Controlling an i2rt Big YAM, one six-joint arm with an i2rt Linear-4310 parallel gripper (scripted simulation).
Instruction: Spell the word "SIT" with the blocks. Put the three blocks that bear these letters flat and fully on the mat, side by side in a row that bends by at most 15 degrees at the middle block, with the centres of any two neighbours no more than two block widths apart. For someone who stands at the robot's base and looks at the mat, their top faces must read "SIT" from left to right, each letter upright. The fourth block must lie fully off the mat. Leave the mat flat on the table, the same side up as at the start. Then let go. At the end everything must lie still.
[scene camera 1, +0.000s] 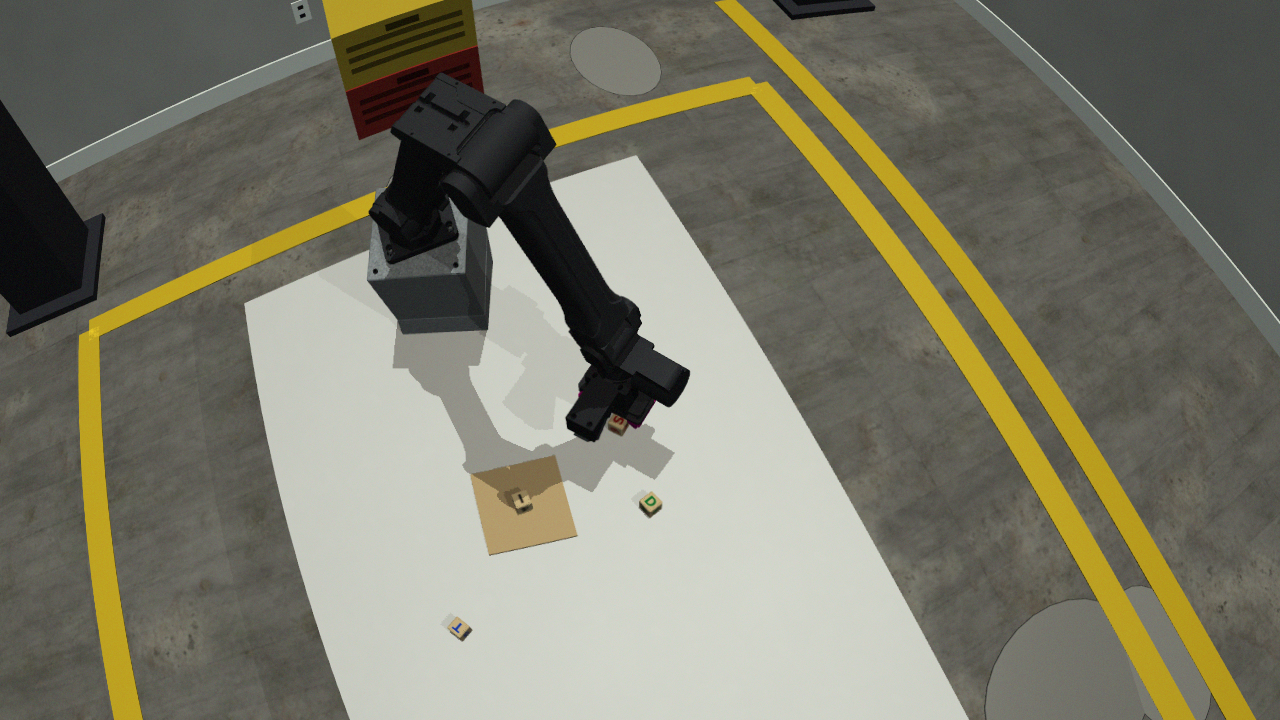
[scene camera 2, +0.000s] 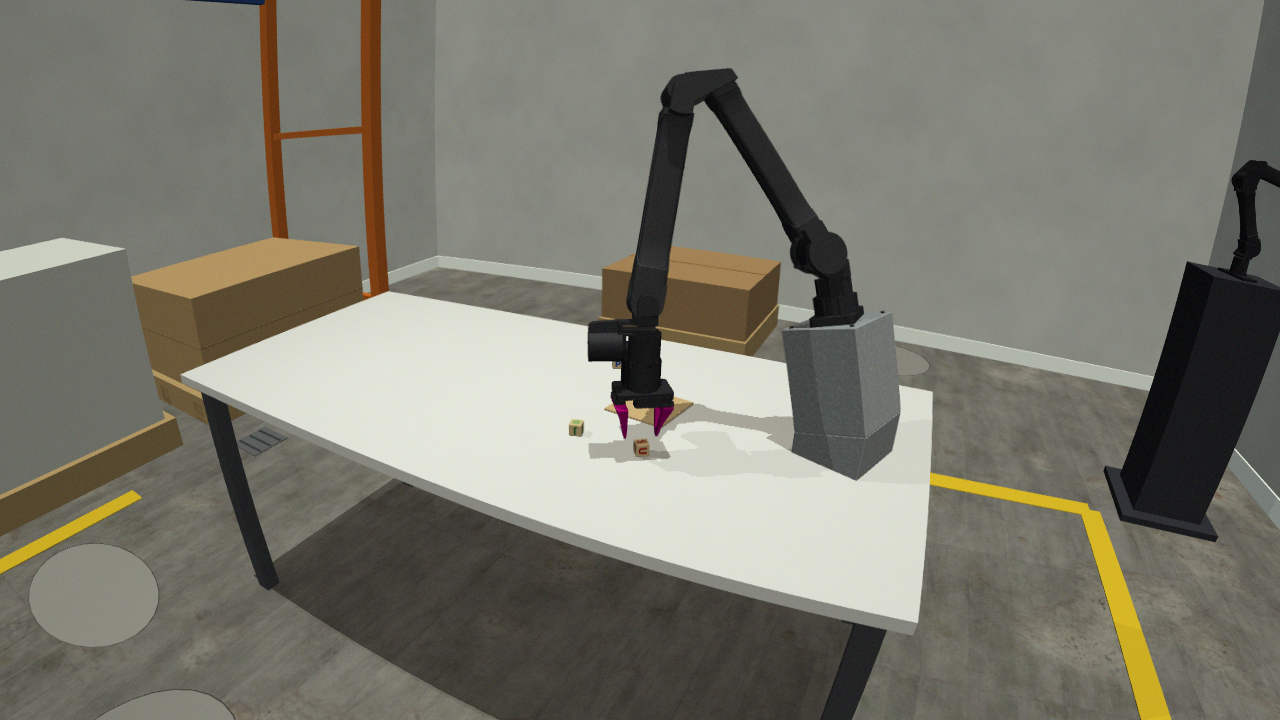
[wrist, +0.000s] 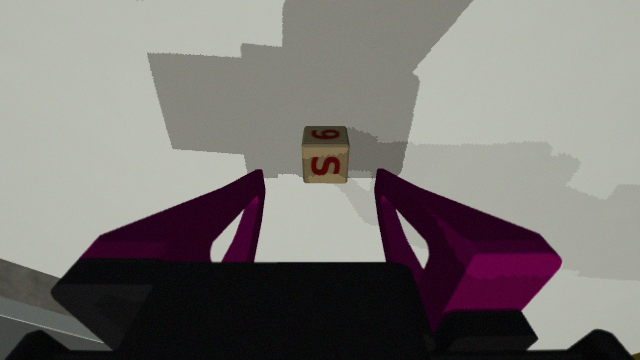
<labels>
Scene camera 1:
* my gripper: 620, 417
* tan mat: 550, 520
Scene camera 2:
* my gripper: 640, 436
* tan mat: 646, 415
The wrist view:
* my gripper: 319, 179
</labels>
